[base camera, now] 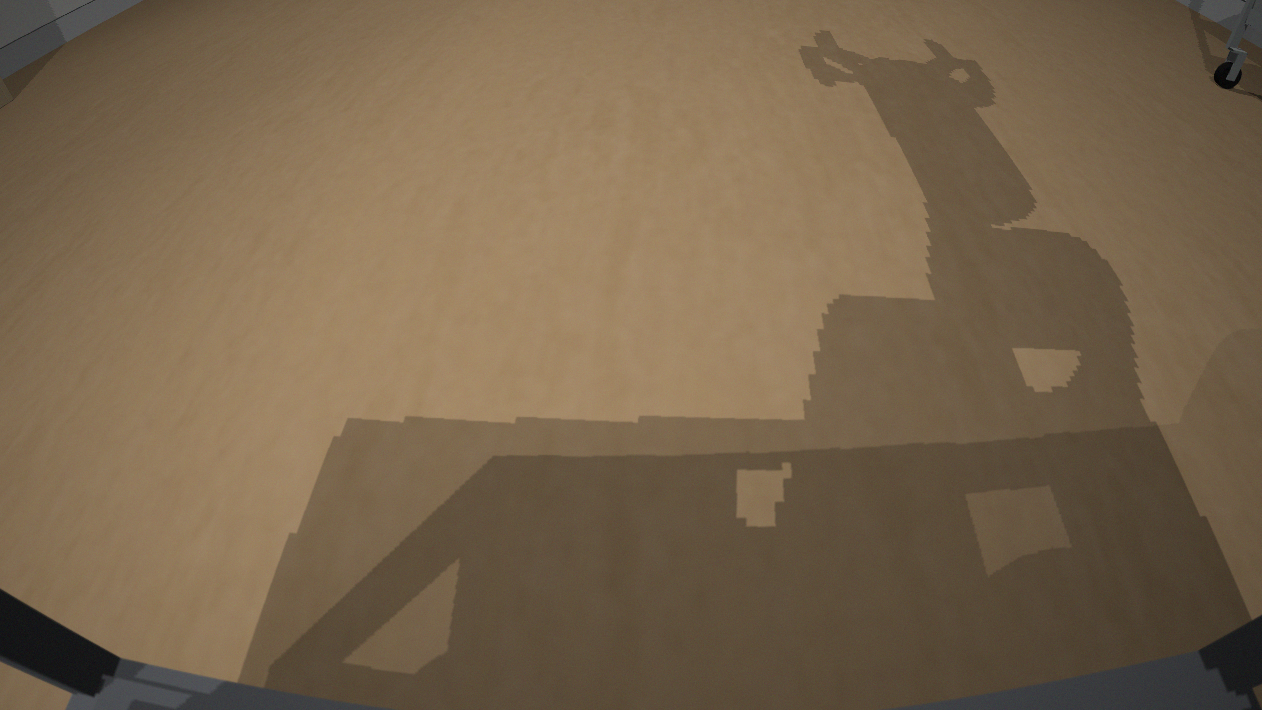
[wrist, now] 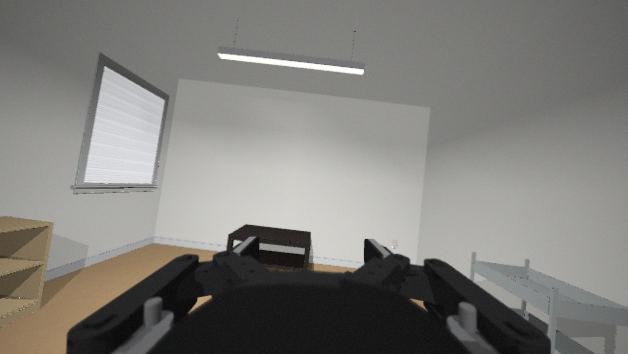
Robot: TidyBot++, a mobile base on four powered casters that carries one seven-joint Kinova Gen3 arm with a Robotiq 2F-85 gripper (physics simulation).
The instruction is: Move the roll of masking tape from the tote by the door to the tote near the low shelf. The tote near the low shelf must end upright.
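Frame: origin at the arm's base, x ahead, y left, z up, level; millimetres.
Where they show: gripper, fingertip midpoint: point(wrist: 311, 249).
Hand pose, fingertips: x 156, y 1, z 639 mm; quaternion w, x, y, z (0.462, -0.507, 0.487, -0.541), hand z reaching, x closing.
Note:
After its pixels a point has its place.
My gripper point(wrist: 311, 249) {y 1, x 156, z 639 mm} is open in the wrist view, its two fingertips wide apart with no object between them. It points across the room, roughly level. The roll of masking tape, the tote by the door and the tote near the low shelf do not show in either view. A light wooden shelf unit point(wrist: 46, 265) {y 1718, x 1434, z -87 mm} with open compartments stands at the left edge of the wrist view; I cannot tell whether it is the low shelf. The arm's shadow lies on the floor in the base camera view.
A dark brown table point(wrist: 280, 233) {y 196, x 2374, z 54 mm} stands by the far wall, behind the fingers. A grey metal cart point(wrist: 553, 315) {y -1089, x 717, z 272 mm} is at the right; a caster wheel point(base camera: 1226, 75) {y -1154, x 1137, z -369 mm} shows at the base view's top right. A window point(wrist: 122, 127) {y 2063, x 2182, z 1080 mm} is in the left wall, and a lamp point(wrist: 290, 62) {y 227, x 1525, z 1682 mm} hangs overhead.

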